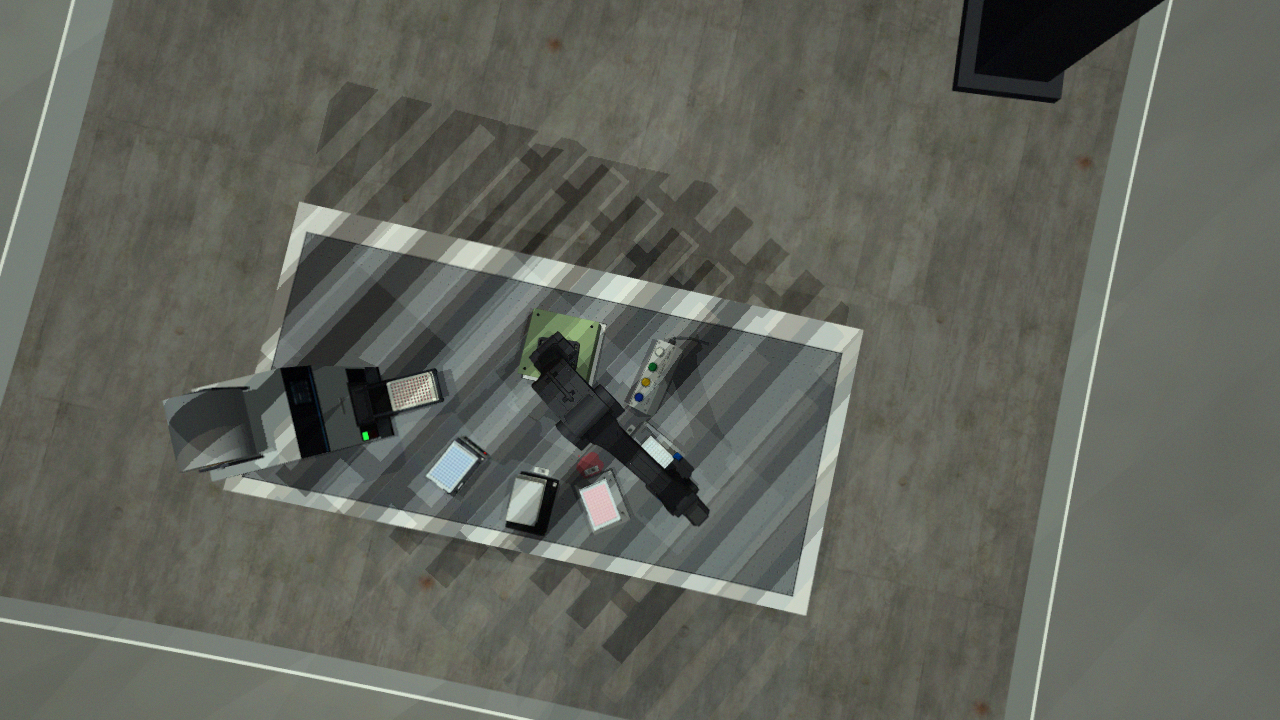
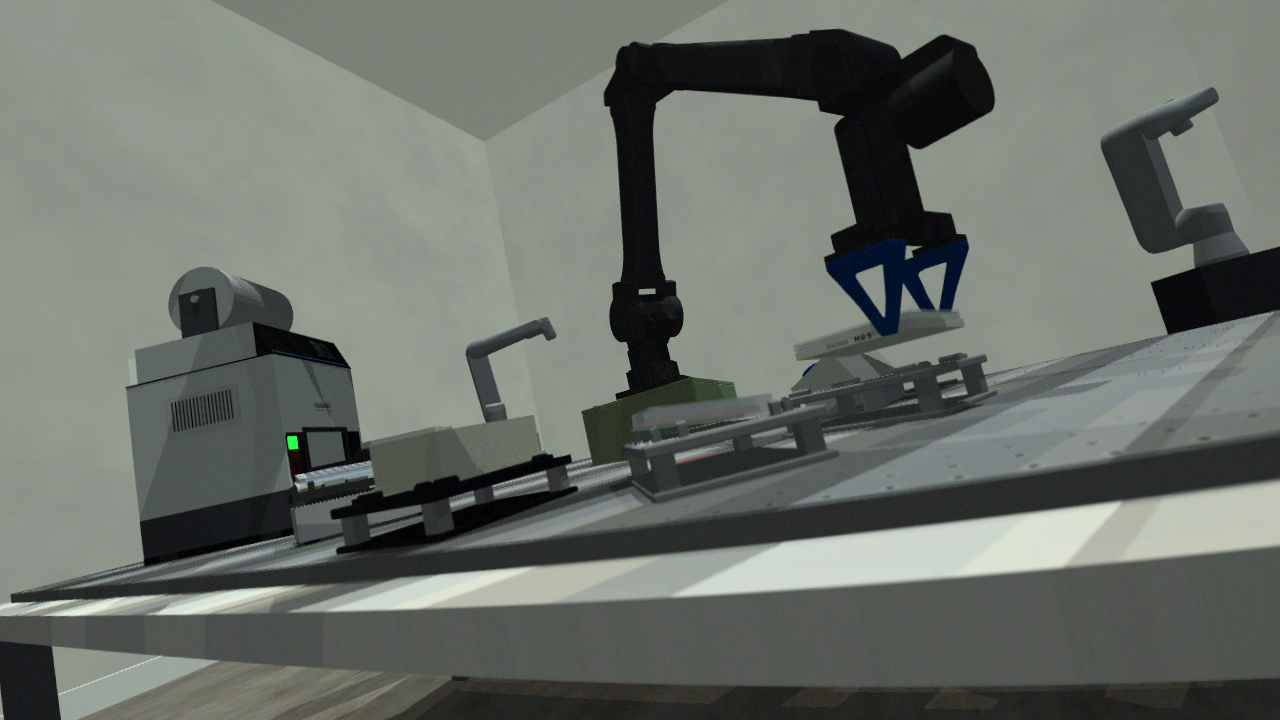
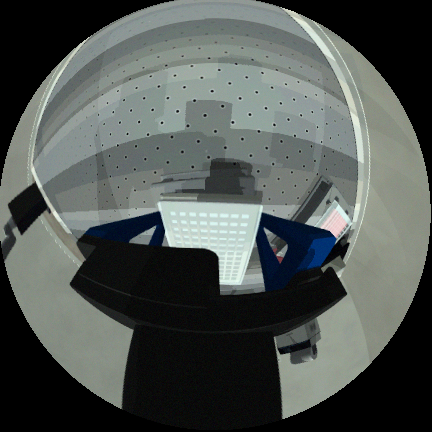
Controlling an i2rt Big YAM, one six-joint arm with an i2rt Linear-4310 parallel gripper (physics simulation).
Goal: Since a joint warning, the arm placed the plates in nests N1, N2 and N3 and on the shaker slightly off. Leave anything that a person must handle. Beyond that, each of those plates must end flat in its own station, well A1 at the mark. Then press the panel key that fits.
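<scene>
My gripper (image 2: 914,320) (image 3: 209,216) is shut on a white well plate (image 1: 656,450) (image 2: 845,340) (image 3: 215,227), holding it a little above a grey raised nest (image 2: 928,392). A gap shows between them. A pink plate (image 1: 600,501) (image 2: 693,411) (image 3: 338,220) sits on another grey nest (image 2: 819,440). A pale, tall plate or lidded stack (image 1: 526,499) (image 2: 483,447) sits on a black nest (image 1: 546,507) (image 2: 436,516). A blue plate (image 1: 453,464) sits on a station at left. The key panel (image 1: 651,376) has white, green, yellow and blue keys. The A1 marks are too small to read.
An instrument (image 1: 331,407) (image 2: 214,429) with a green lamp (image 1: 365,436) (image 2: 292,442) stands at left, with a brownish well plate (image 1: 413,391) on its tray. A red patch (image 1: 589,463) lies beside the pink plate. The green arm base (image 1: 586,333) (image 2: 608,428) stands behind the nests.
</scene>
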